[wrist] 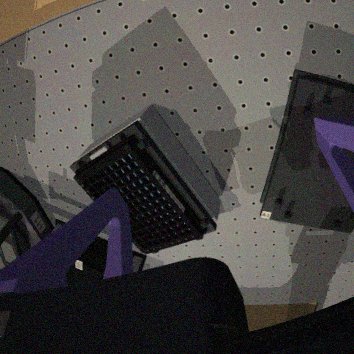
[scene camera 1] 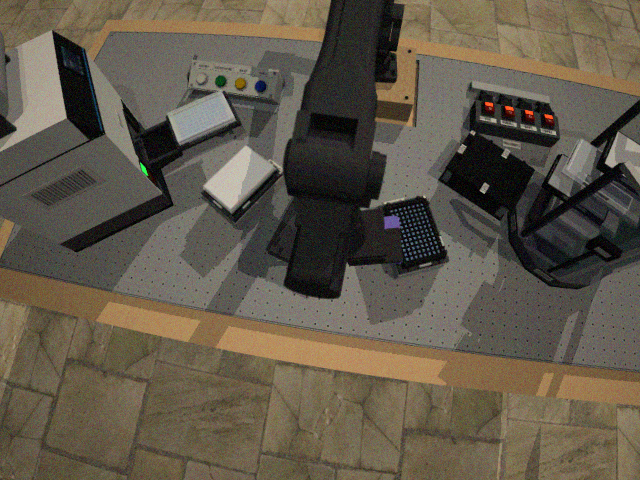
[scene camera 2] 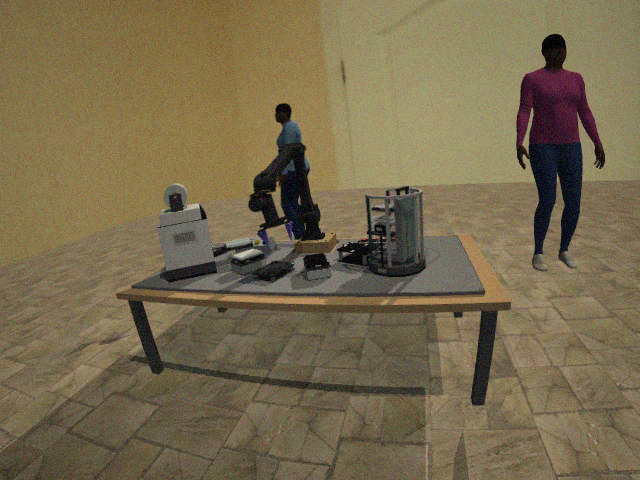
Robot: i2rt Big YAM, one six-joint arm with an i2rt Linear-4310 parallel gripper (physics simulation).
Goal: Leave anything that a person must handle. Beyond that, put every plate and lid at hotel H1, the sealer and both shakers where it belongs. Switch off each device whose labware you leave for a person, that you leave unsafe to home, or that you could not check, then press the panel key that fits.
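Seen in the pictures: gripper, fingertip midpoint: [wrist: 216, 163] [scene camera 1: 355, 261] [scene camera 2: 280, 244]; arm's base, link origin: [scene camera 2: 313, 237].
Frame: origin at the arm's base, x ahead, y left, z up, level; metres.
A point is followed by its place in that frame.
Observation:
My gripper [scene camera 2: 279, 241] @(x 0.516, y -0.031, z 0.119 m) [wrist: 216, 163] @(x 0.516, y -0.031, z 0.119 m) is open and empty above the table, between a black well plate and a dark tray. The black plate [scene camera 1: 417, 232] @(x 0.421, y 0.093, z 0.012 m) [scene camera 2: 316, 259] @(x 0.433, y 0.092, z 0.019 m) [wrist: 150, 200] @(x 0.426, y 0.068, z 0.019 m) with bluish wells sits on a grey boxy device. The dark tray [scene camera 2: 273, 270] @(x 0.443, y -0.103, z -0.020 m) [wrist: 305, 170] @(x 0.412, y -0.083, z -0.019 m), with a small white label at one corner, lies beside it, mostly behind the arm in scene camera 1. A white plate or lid [scene camera 1: 238, 178] @(x 0.337, y -0.262, z 0.032 m) [scene camera 2: 248, 254] @(x 0.354, y -0.247, z 0.032 m) sits on another low device. The sealer [scene camera 1: 98, 175] @(x 0.399, y -0.480, z 0.144 m) [scene camera 2: 186, 242] @(x 0.429, y -0.529, z 0.128 m) shows a green light; a pale plate [scene camera 1: 202, 118] @(x 0.213, y -0.354, z 0.059 m) is on its extended carrier. Hotel [scene camera 1: 571, 202] @(x 0.405, y 0.319, z 0.154 m) [scene camera 2: 397, 269] @(x 0.501, y 0.430, z -0.018 m) holds pale labware.
A key panel [scene camera 1: 230, 74] @(x 0.054, y -0.332, z 0.022 m) with white, green, yellow and blue keys stands at the back. A black flat nest [scene camera 1: 480, 165] @(x 0.260, y 0.235, z 0.010 m) with white tags lies near the hotel, before a box [scene camera 1: 552, 135] @(x 0.146, y 0.436, z -0.009 m) of several orange-lit switches. Two people [scene camera 2: 290, 135] [scene camera 2: 553, 108] stand behind the table.

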